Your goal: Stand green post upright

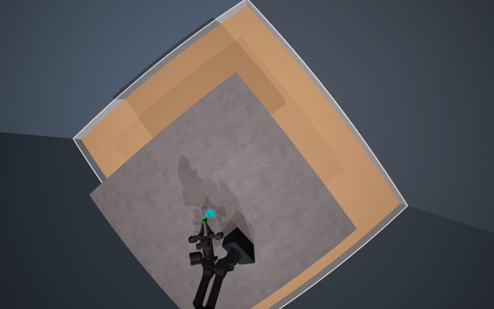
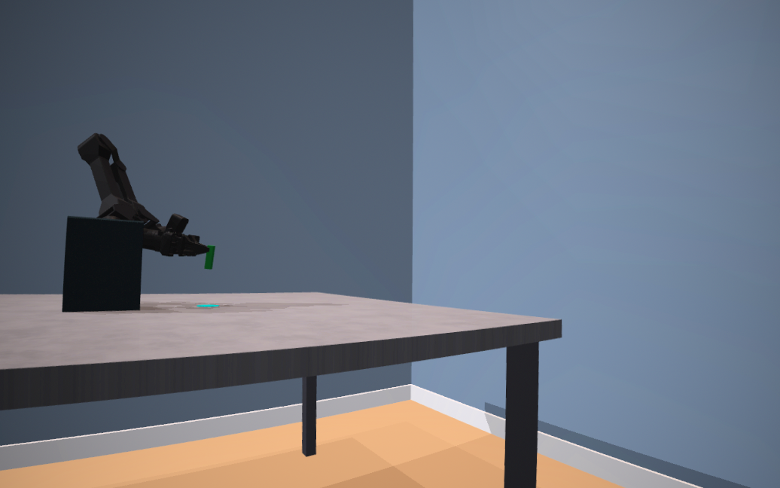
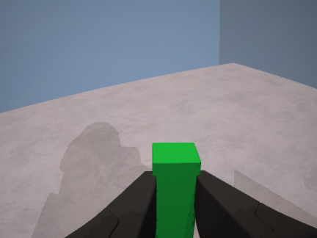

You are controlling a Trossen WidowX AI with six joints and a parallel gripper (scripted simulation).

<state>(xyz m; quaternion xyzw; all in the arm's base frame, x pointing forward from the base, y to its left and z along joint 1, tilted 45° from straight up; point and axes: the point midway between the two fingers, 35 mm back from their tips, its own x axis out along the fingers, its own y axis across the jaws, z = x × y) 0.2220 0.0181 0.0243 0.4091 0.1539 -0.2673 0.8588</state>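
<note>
My gripper tip is now 16 cm above the cyan circle. Round my gripper tip: green post 2 cm below.
</note>
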